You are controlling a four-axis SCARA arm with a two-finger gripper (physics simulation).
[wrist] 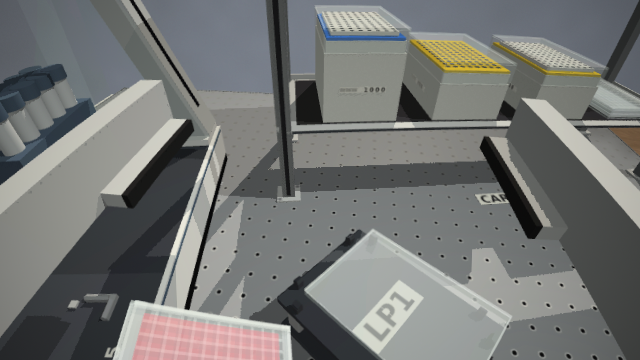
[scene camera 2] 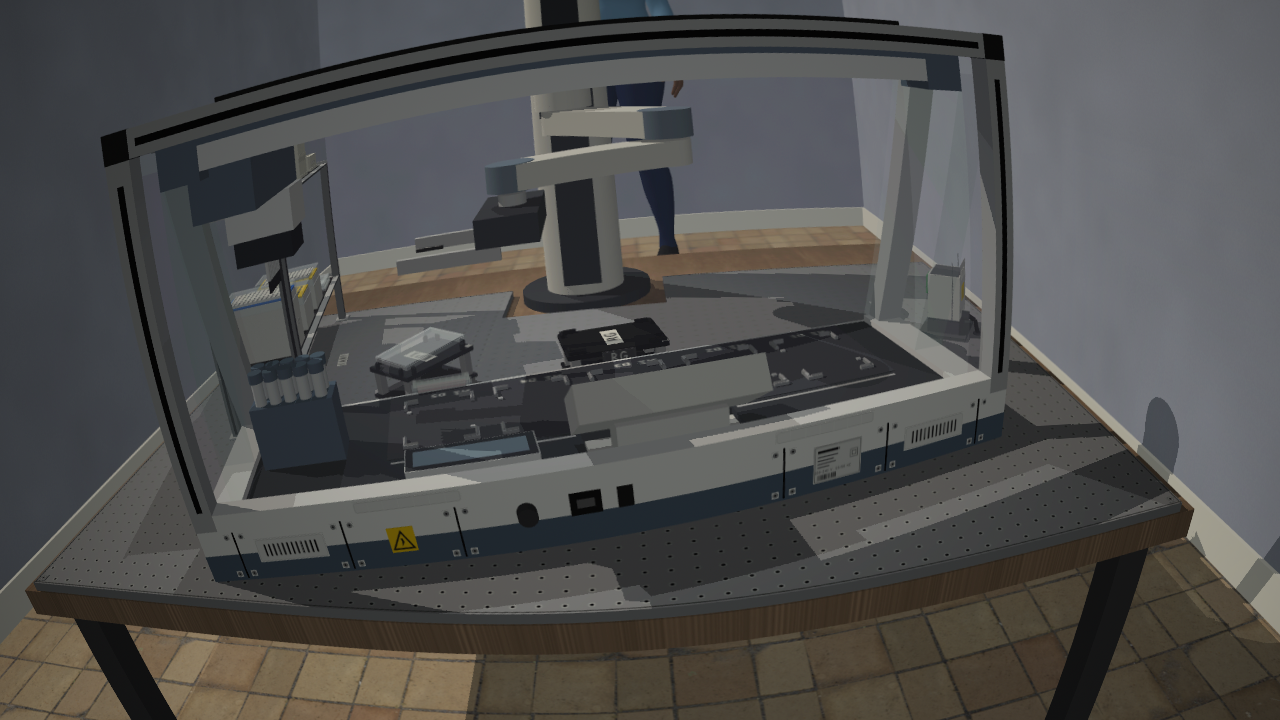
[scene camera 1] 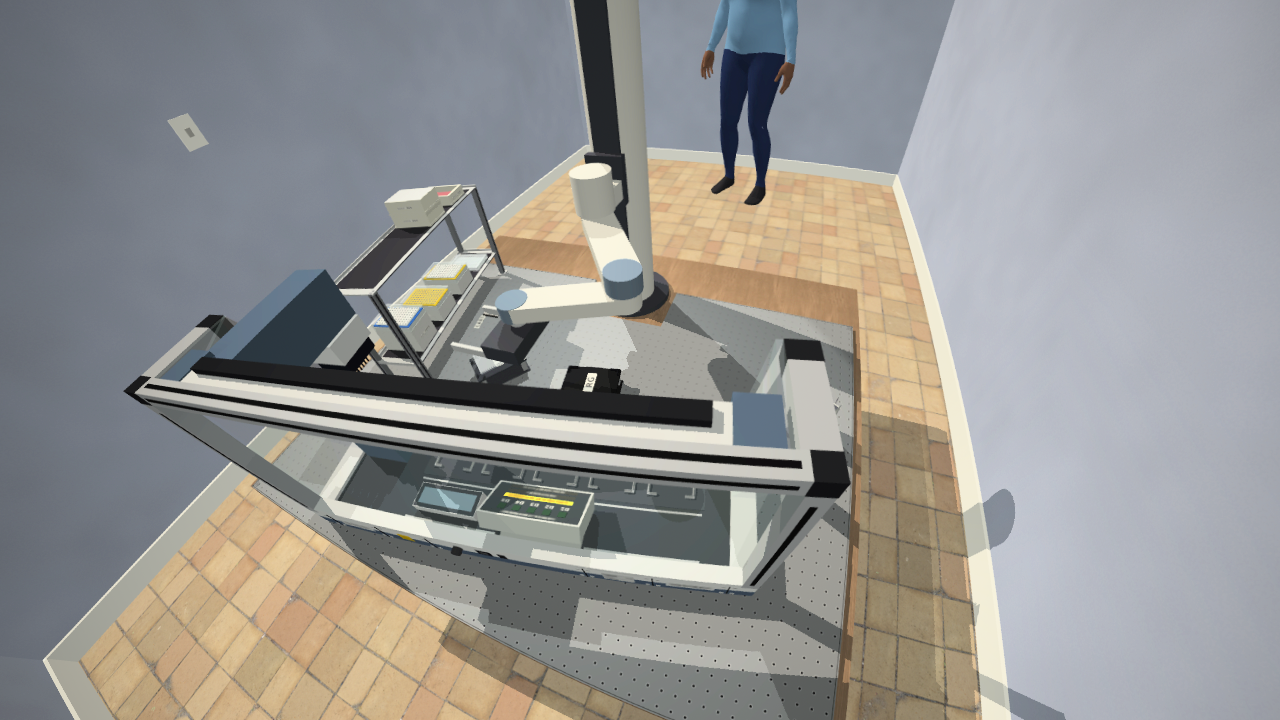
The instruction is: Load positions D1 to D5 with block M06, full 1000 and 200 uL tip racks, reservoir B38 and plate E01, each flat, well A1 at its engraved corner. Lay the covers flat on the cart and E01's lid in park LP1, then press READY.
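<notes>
My gripper point(scene camera 1: 463, 356) point(scene camera 2: 407, 253) point(wrist: 334, 111) is open and empty, above the bench beside the deck point(wrist: 135, 235). In the wrist view the lid park LP1 point(wrist: 320, 320) carries a flat, clear lid-like piece point(wrist: 440, 300), below the fingers. A pink-filled plate point(wrist: 207, 340) shows at the bottom left, beside a label ending in 5; its identity is unclear. On the cart's lower shelf stand a blue-edged 1000 tip rack point(scene camera 1: 400, 329) point(wrist: 362, 75), a yellow rack with empty-looking holes point(wrist: 465, 75) and a yellow-edged rack with white tips point(wrist: 555, 75). All have clear covers.
A cart post point(scene camera 1: 398, 326) point(wrist: 281, 100) stands before the shelf. A pale plate point(wrist: 617, 100) lies at its far end. A white box point(scene camera 1: 413, 207) is on the upper shelf. Tubes point(scene camera 2: 290, 380) point(wrist: 50, 90), a pipette head point(scene camera 2: 264, 214), a display point(scene camera 1: 447, 499) and the RG stand point(scene camera 2: 617, 340) are nearby.
</notes>
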